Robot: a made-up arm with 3 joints. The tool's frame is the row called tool.
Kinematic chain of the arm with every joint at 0, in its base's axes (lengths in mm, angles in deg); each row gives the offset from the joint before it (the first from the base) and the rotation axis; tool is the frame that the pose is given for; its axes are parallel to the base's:
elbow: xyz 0 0 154 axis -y
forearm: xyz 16 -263 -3 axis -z
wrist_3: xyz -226 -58 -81 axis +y
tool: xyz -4 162 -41
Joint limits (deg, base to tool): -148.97..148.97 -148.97..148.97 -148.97..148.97
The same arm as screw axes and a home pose.
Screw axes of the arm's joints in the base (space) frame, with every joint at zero. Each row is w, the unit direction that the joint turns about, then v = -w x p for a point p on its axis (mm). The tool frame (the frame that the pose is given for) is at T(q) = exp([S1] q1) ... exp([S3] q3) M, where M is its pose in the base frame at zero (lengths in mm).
S1 = (0, -1, 0, 154, 0, 0)
S2 = (0, 0, -1, 263, 16, 0)
S3 = (0, 1, 0, -70, 0, -210)
M: xyz -214 -159 29 (mm) rpy 0 0 0 (rad, as in URDF)
Joint limits (rad, base to tool): -2.6..2.6 -2.6..2.6 -2.6..2.6

